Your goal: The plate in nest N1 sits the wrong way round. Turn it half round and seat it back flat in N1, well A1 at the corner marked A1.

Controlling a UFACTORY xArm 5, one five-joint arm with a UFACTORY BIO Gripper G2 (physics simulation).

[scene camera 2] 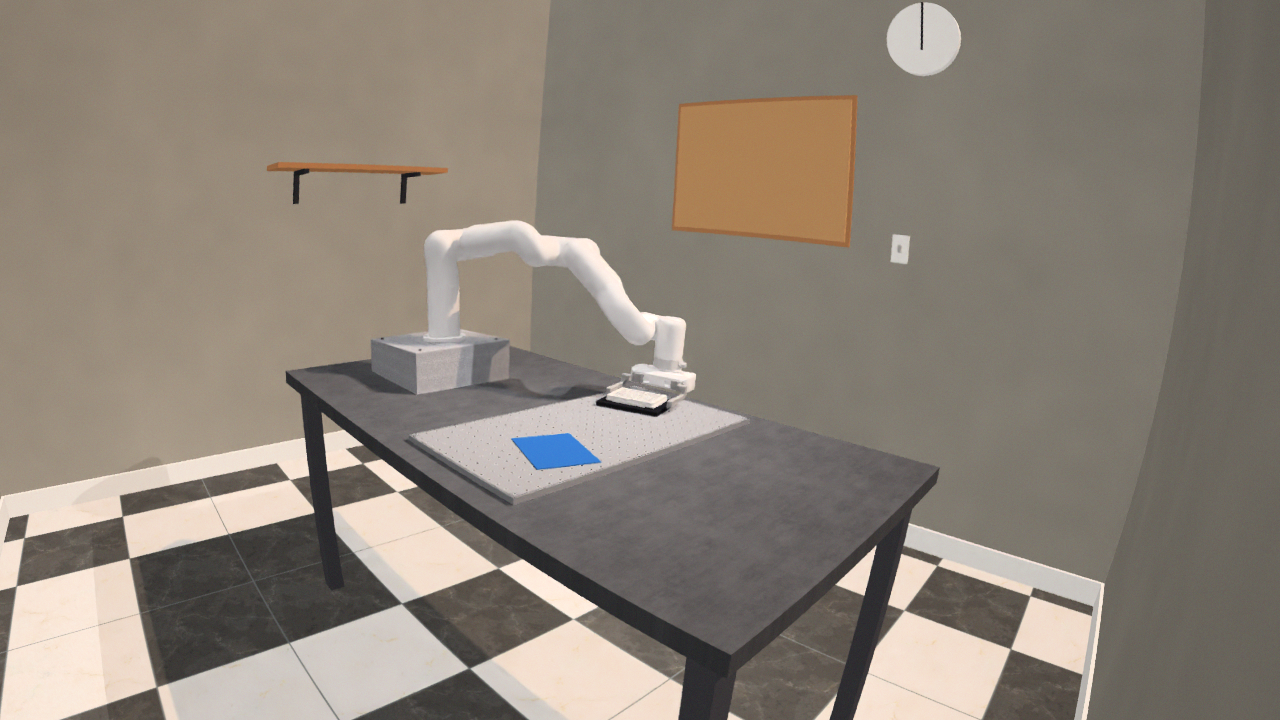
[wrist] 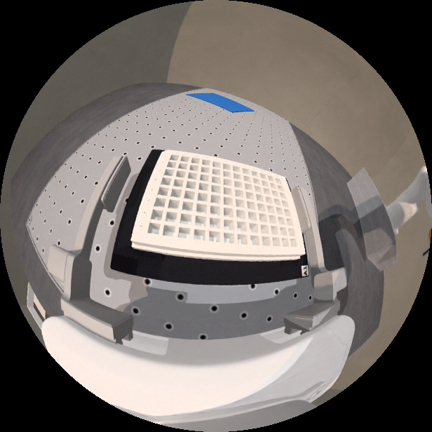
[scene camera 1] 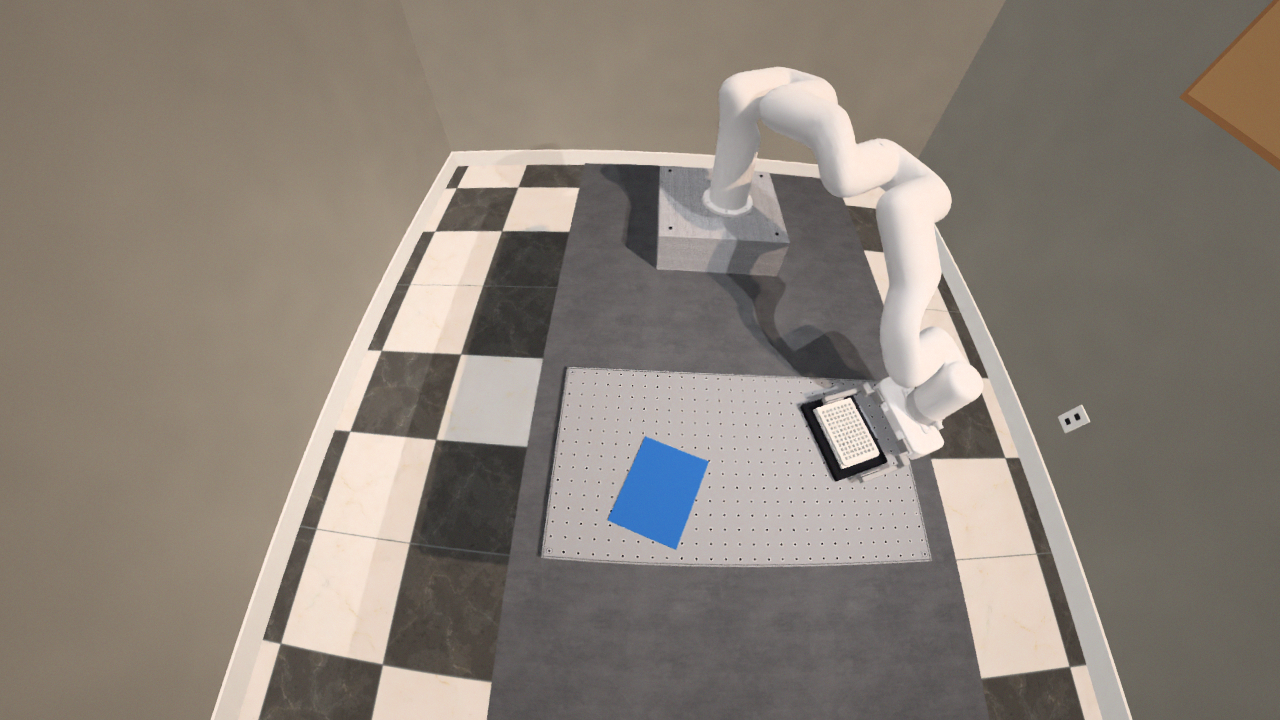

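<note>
The white many-welled plate (scene camera 1: pixel 846 433) (scene camera 2: pixel 636 397) (wrist: pixel 220 200) lies in the black nest (scene camera 1: pixel 825 445) (scene camera 2: pixel 631 408) (wrist: pixel 210 274), at the right part of the pegboard in scene camera 1. The nest's A1 label (wrist: pixel 305 271) shows at its lower right corner in the wrist view. Faint marks run along the plate's left border there; they are too small to read. My gripper (scene camera 1: pixel 857 434) (scene camera 2: pixel 643 395) (wrist: pixel 209 196) is open, its fingers on either side of the plate. A gap shows at the left finger; the right finger is close to the plate's edge, which partly hides its pad.
A grey pegboard (scene camera 1: pixel 751 532) (scene camera 2: pixel 474 456) (wrist: pixel 80 180) bears the nest. A flat blue sheet (scene camera 1: pixel 658 492) (scene camera 2: pixel 554 450) (wrist: pixel 220 102) lies on its other side. The arm's metal base block (scene camera 1: pixel 720 255) (scene camera 2: pixel 438 368) (wrist: pixel 372 220) stands at the table's back.
</note>
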